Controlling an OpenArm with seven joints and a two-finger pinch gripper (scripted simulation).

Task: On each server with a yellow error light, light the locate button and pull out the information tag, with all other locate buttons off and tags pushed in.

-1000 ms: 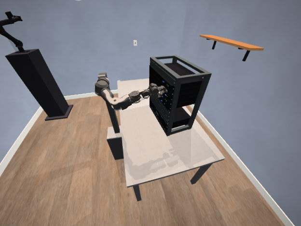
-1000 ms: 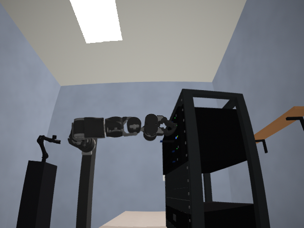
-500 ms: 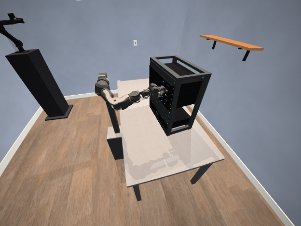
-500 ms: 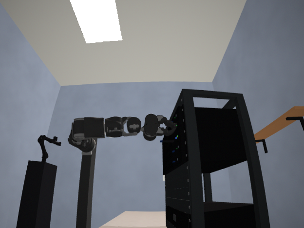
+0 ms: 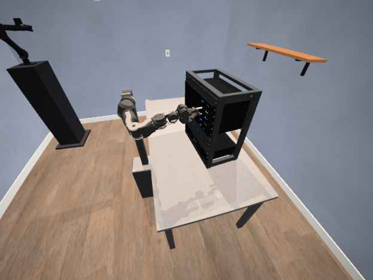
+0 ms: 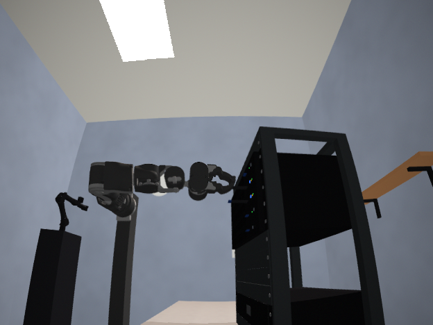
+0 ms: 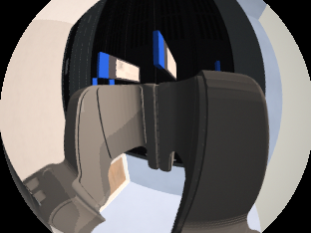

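The locate button lies 50 mm ahead of my hand. The rest, counted from my hand: information tag: 50 mm to the left, 30 mm ahead.
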